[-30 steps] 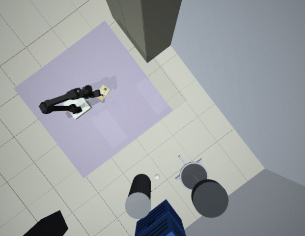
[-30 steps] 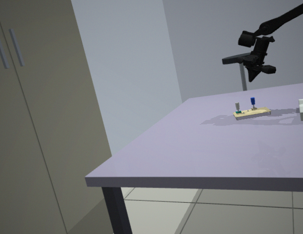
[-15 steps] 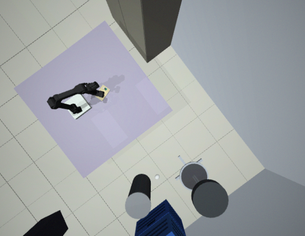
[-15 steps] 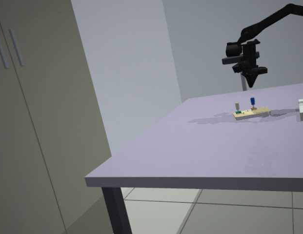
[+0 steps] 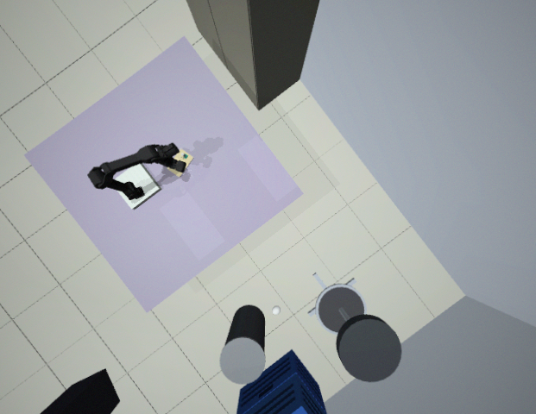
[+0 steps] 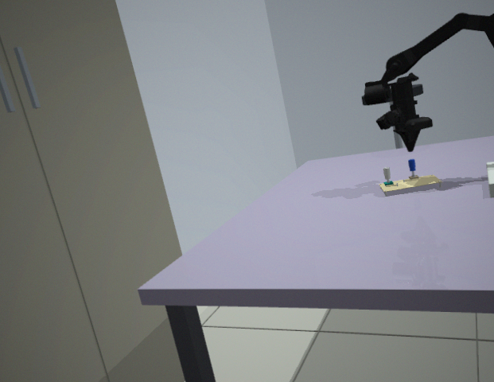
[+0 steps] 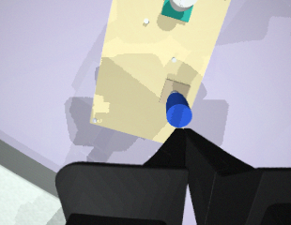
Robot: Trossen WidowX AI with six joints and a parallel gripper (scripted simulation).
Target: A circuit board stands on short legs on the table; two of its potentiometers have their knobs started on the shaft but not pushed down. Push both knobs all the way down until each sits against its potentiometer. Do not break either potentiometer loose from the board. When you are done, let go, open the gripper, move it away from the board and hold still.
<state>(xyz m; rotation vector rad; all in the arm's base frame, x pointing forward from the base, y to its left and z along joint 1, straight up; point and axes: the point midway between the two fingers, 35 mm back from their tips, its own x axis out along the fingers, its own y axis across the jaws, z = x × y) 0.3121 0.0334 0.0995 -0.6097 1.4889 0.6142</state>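
Now: gripper tip 4 cm above the blue knob. Round my gripper tip: grey knob (6 cm to the left, 6 cm ahead, 4 cm below).
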